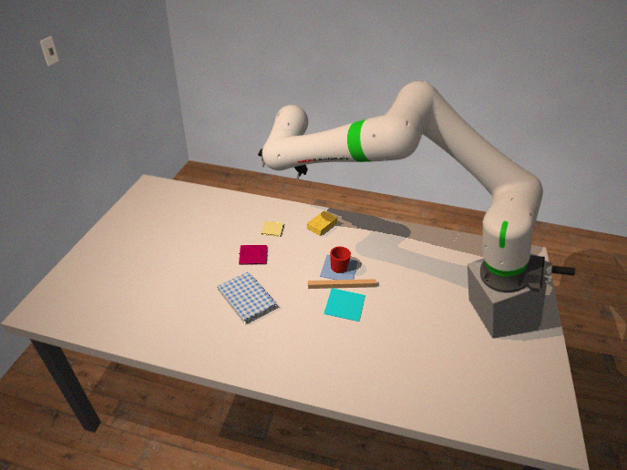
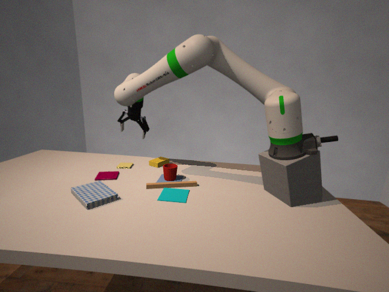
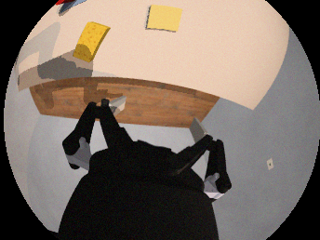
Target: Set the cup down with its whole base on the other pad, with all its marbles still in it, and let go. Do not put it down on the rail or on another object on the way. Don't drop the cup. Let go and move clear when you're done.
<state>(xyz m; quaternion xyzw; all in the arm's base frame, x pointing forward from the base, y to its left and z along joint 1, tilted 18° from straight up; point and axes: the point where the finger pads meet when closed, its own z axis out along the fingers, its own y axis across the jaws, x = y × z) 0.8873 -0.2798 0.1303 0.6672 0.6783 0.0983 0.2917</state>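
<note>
The red cup is 37 cm behind my hand, 26 cm to the left of it and 14 cm below it. From my hand the other things lie so: wooden rail 41 cm behind, 34 cm to the left, 16 cm below; then cyan pad 46 cm behind, 41 cm to the left, 17 cm below.
</note>
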